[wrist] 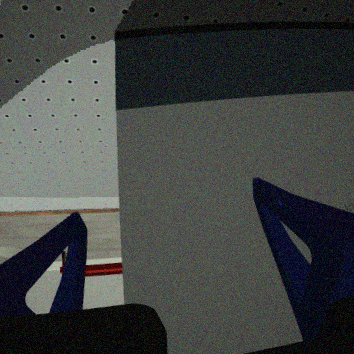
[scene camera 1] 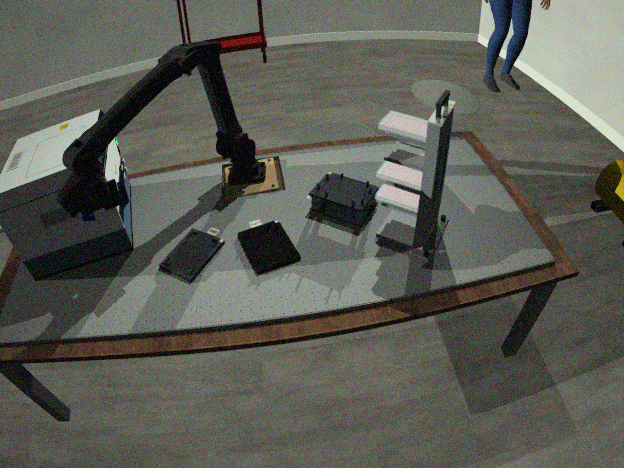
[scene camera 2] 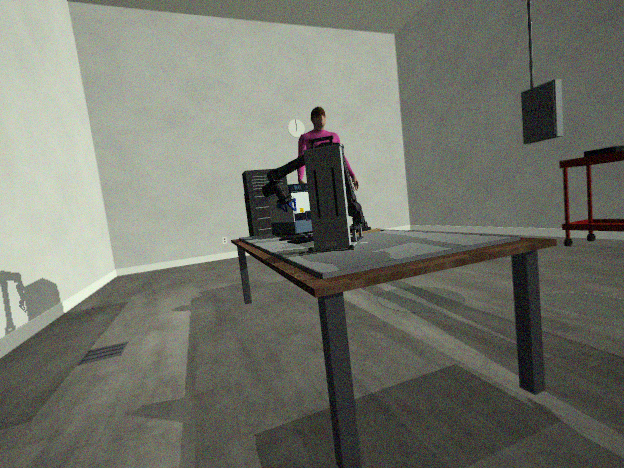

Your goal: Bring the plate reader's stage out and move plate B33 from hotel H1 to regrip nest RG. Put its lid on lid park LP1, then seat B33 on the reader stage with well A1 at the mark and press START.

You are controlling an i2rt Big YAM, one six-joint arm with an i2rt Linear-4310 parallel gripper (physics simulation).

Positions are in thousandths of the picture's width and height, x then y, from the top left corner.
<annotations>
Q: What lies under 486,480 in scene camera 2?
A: A plate reader.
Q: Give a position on a plate reader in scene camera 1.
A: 50,516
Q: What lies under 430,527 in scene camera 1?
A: A black flat pad.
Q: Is my gripper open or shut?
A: Open.
</annotations>
